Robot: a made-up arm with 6 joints. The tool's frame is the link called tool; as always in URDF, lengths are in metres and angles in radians. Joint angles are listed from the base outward. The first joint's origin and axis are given. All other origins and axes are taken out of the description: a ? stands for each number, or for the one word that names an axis. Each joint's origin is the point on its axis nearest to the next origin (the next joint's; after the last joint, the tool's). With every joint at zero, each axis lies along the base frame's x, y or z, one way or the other. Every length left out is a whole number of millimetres.
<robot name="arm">
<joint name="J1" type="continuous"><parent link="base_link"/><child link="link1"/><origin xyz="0 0 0.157" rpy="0 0 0"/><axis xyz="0 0 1"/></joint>
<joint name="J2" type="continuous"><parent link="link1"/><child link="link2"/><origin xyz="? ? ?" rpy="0 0 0"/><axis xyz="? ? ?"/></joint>
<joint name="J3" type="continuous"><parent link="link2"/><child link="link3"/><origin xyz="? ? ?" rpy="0 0 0"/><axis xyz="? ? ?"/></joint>
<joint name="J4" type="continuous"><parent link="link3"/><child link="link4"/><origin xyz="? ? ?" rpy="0 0 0"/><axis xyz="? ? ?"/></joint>
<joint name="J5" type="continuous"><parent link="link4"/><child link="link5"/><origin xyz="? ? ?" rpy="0 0 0"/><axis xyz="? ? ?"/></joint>
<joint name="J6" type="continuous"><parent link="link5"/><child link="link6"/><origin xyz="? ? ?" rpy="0 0 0"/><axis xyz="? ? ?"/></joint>
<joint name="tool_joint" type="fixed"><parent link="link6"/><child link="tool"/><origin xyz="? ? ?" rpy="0 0 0"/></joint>
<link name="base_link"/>
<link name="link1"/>
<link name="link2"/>
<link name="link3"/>
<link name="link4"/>
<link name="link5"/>
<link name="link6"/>
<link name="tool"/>
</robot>
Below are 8 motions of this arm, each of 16 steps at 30 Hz.
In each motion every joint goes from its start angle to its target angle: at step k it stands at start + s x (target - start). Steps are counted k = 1, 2, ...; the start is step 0. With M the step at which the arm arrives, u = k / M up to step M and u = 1 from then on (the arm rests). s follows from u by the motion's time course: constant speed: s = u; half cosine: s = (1 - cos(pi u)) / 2; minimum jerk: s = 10 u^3 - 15 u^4 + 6 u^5.
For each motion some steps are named. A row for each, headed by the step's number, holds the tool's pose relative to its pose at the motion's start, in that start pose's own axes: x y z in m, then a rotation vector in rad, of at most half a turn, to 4 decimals.
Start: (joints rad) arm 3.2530 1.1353 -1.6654 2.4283 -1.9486 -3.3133
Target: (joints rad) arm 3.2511 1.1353 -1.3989 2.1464 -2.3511 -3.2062
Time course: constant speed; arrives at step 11
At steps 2, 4, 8, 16:
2: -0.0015 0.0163 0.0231 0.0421 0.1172 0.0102
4: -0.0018 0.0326 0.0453 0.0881 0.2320 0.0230
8: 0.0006 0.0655 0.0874 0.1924 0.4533 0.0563
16: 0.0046 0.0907 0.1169 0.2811 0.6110 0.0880

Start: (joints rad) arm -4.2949 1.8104 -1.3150 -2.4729 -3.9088 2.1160
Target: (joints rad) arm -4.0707 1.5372 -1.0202 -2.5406 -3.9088 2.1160
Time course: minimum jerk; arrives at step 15
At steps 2, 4, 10, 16:
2: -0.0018 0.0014 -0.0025 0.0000 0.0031 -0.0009
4: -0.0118 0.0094 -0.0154 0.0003 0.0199 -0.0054
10: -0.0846 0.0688 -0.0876 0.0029 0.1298 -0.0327
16: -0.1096 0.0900 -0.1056 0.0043 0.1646 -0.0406

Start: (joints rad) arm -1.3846 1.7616 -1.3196 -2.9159 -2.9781 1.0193
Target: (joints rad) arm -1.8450 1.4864 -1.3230 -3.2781 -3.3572 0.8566
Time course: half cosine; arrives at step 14
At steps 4, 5, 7, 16:
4: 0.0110 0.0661 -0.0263 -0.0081 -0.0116 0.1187
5: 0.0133 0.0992 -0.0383 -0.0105 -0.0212 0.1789
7: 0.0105 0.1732 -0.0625 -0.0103 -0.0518 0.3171
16: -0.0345 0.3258 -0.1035 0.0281 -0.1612 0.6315

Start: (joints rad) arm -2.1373 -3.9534 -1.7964 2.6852 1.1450 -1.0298
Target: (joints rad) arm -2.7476 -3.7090 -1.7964 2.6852 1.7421 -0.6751
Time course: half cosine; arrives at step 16
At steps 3, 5, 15, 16:
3: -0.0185 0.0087 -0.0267 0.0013 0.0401 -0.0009
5: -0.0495 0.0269 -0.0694 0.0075 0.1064 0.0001
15: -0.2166 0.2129 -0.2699 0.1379 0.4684 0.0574
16: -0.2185 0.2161 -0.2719 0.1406 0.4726 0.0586

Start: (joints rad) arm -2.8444 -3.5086 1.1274 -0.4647 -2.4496 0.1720
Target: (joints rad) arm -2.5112 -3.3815 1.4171 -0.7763 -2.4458 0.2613
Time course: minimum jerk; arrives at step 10
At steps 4, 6, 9, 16:
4: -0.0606 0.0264 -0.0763 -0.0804 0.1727 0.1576
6: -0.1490 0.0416 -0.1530 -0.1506 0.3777 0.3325
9: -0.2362 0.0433 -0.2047 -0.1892 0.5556 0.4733
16: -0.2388 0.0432 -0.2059 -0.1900 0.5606 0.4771

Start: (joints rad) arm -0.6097 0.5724 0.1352 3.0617 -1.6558 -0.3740
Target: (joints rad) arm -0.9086 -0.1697 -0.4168 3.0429 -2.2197 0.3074
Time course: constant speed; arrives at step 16
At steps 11, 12, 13, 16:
11: -0.3374 -0.0734 -0.6884 -0.2397 0.4722 0.6397
12: -0.3835 -0.1045 -0.7323 -0.2525 0.5224 0.6912
13: -0.4310 -0.1391 -0.7716 -0.2637 0.5737 0.7411
16: -0.5786 -0.2606 -0.8601 -0.2863 0.7342 0.8810

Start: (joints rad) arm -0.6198 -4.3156 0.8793 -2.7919 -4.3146 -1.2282
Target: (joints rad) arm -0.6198 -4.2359 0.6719 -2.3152 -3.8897 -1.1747
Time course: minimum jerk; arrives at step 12
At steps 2, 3, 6, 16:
2: -0.0006 0.0003 0.0018 -0.0236 -0.0087 -0.0033
3: -0.0016 0.0010 0.0050 -0.0689 -0.0252 -0.0102
6: -0.0056 0.0053 0.0201 -0.3294 -0.1157 -0.0635
16: -0.0052 0.0100 0.0317 -0.6453 -0.2173 -0.1652

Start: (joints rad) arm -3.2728 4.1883 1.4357 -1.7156 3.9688 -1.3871
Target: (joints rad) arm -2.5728 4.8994 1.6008 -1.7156 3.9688 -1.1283
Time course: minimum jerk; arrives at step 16
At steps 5, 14, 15, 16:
5: -0.1142 0.0075 -0.0772 -0.0057 0.1953 0.0971
14: -0.6091 0.0594 -0.0674 0.2941 1.0449 0.3805
15: -0.6151 0.0611 -0.0627 0.3040 1.0580 0.3829
16: -0.6161 0.0614 -0.0620 0.3056 1.0601 0.3833

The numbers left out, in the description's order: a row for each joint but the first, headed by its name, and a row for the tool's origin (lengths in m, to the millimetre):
J2: xyz 0 0.026 0, axis 0 1 0
J3: xyz 0 0 0.38, axis 0 1 0
J4: xyz 0 0 0.689, axis 0 0 1
J5: xyz 0 0 0, axis 0 1 0
J6: xyz 0 0 0.091, axis 0 0 1
tool: xyz 0 0 0

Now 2 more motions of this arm.
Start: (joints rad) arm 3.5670 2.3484 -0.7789 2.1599 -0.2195 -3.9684
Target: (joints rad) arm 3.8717 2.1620 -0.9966 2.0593 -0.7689 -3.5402
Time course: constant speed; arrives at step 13
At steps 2, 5, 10, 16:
2: -0.0289 -0.0604 -0.0105 0.0123 0.0285 0.0592
5: -0.0709 -0.1496 -0.0357 0.0343 0.0711 0.1584
10: -0.1338 -0.2916 -0.1012 0.0767 0.1387 0.3519
16: -0.1653 -0.3711 -0.1533 0.1023 0.1757 0.4842

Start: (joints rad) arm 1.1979 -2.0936 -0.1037 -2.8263 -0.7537 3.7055
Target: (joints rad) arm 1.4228 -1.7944 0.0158 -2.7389 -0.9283 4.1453
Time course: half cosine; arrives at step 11
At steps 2, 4, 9, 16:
2: 0.0050 -0.0352 0.0165 0.0390 0.0232 0.0493
4: 0.0197 -0.1327 0.0540 0.1462 0.0781 0.1860
9: 0.0767 -0.4344 0.1065 0.4771 0.1795 0.6219
16: 0.0857 -0.4728 0.1070 0.5199 0.1862 0.6799

